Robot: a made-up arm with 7 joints. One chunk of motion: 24 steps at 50 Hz.
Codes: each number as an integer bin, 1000 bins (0 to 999) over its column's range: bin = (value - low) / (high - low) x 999, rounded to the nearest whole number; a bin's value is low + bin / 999 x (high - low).
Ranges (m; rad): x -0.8..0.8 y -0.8..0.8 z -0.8..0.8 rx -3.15..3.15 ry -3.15..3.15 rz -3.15..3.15
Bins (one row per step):
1: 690 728 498 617 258 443
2: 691 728 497 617 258 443
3: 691 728 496 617 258 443
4: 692 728 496 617 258 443
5: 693 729 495 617 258 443
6: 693 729 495 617 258 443
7: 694 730 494 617 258 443
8: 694 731 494 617 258 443
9: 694 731 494 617 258 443
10: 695 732 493 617 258 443
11: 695 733 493 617 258 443
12: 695 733 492 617 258 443
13: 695 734 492 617 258 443
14: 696 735 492 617 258 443
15: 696 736 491 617 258 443
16: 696 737 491 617 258 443
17: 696 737 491 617 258 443
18: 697 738 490 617 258 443
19: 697 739 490 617 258 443
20: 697 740 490 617 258 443
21: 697 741 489 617 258 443
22: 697 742 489 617 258 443
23: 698 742 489 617 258 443
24: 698 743 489 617 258 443
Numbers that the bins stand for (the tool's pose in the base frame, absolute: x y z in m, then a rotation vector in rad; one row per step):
1: 0.3051 0.3660 -0.0024 0.7410 -1.5230 -0.3563
2: 0.3067 0.3660 -0.0040 0.7410 -1.5230 -0.3563
3: 0.3067 0.3660 -0.0056 0.7410 -1.5230 -0.3563
4: 0.3083 0.3660 -0.0056 0.7410 -1.5230 -0.3563
5: 0.3099 0.3676 -0.0072 0.7410 -1.5230 -0.3563
6: 0.3099 0.3676 -0.0072 0.7410 -1.5230 -0.3563
7: 0.3115 0.3692 -0.0088 0.7410 -1.5230 -0.3563
8: 0.3115 0.3708 -0.0088 0.7410 -1.5230 -0.3563
9: 0.3115 0.3708 -0.0088 0.7410 -1.5230 -0.3563
10: 0.3131 0.3724 -0.0104 0.7410 -1.5230 -0.3563
11: 0.3131 0.3740 -0.0104 0.7410 -1.5230 -0.3563
12: 0.3131 0.3740 -0.0120 0.7410 -1.5230 -0.3563
13: 0.3131 0.3756 -0.0120 0.7410 -1.5230 -0.3563
14: 0.3147 0.3772 -0.0120 0.7410 -1.5230 -0.3563
15: 0.3147 0.3788 -0.0136 0.7410 -1.5230 -0.3563
16: 0.3147 0.3804 -0.0136 0.7410 -1.5230 -0.3563
17: 0.3147 0.3804 -0.0136 0.7410 -1.5230 -0.3563
18: 0.3163 0.3820 -0.0152 0.7410 -1.5230 -0.3563
19: 0.3163 0.3836 -0.0152 0.7410 -1.5230 -0.3563
20: 0.3163 0.3852 -0.0152 0.7410 -1.5230 -0.3563
21: 0.3163 0.3868 -0.0168 0.7410 -1.5230 -0.3563
22: 0.3163 0.3884 -0.0168 0.7410 -1.5230 -0.3563
23: 0.3179 0.3884 -0.0168 0.7410 -1.5230 -0.3563
24: 0.3179 0.3900 -0.0168 0.7410 -1.5230 -0.3563

